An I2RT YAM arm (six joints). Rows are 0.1 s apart.
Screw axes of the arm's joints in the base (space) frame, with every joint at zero. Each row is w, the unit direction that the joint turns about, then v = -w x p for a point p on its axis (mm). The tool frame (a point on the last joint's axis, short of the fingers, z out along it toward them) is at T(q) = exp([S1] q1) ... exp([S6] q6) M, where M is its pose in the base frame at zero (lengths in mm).
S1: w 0 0 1 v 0 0 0
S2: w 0 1 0 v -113.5 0 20
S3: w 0 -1 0 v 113.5 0 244
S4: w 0 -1 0 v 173.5 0 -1
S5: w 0 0 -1 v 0 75 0
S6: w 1 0 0 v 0 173.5 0
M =
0 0 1 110.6
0 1 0 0
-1 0 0 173.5
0 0 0 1
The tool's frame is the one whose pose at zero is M.
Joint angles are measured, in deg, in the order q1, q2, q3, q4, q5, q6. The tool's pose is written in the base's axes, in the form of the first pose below.
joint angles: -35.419 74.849 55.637 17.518 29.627 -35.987
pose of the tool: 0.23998 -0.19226 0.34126 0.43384 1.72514 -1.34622
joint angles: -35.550 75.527 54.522 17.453 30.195 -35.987
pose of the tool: 0.24084 -0.19412 0.33082 0.43926 1.76059 -1.35127
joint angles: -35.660 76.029 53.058 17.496 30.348 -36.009
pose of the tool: 0.24098 -0.19504 0.31933 0.43722 1.79758 -1.35057
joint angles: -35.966 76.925 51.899 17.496 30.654 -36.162
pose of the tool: 0.24136 -0.19757 0.30767 0.43826 1.83818 -1.35519
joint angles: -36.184 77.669 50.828 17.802 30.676 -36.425
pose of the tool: 0.24161 -0.19923 0.29789 0.43345 1.86927 -1.35712
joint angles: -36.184 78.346 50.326 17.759 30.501 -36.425
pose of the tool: 0.24288 -0.20005 0.29128 0.42683 1.89275 -1.35122
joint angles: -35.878 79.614 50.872 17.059 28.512 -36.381
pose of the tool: 0.24866 -0.20082 0.28665 0.38834 1.91921 -1.31421
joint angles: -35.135 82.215 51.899 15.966 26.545 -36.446
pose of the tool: 0.25955 -0.20210 0.27696 0.33734 1.96889 -1.26811
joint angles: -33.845 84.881 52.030 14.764 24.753 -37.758
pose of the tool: 0.27067 -0.19945 0.26094 0.25421 2.04453 -1.22549
